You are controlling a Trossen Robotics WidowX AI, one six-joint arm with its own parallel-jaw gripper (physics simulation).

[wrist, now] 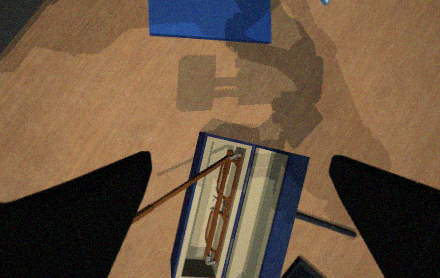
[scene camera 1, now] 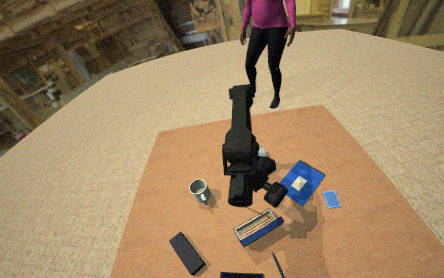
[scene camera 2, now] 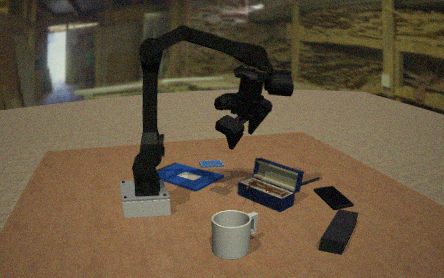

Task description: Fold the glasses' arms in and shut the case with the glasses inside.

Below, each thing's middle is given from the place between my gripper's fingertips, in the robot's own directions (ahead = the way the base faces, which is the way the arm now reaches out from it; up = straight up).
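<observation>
Brown-framed glasses (wrist: pixel 229 171): 40 mm ahead of my hand, 40 mm to the right, 130 mm below. Blue book (wrist: pixel 239 28): from my hand, 180 mm to the left, 130 mm behind, 160 mm below. White mug (scene camera 2: pixel 231 229): 280 mm to the right of my hand, 90 mm behind, 120 mm below. Farthest from my hand of the things named here, going by their middles: the mug. Nearest to my hand of the things named here, by their middles: the glasses.
</observation>
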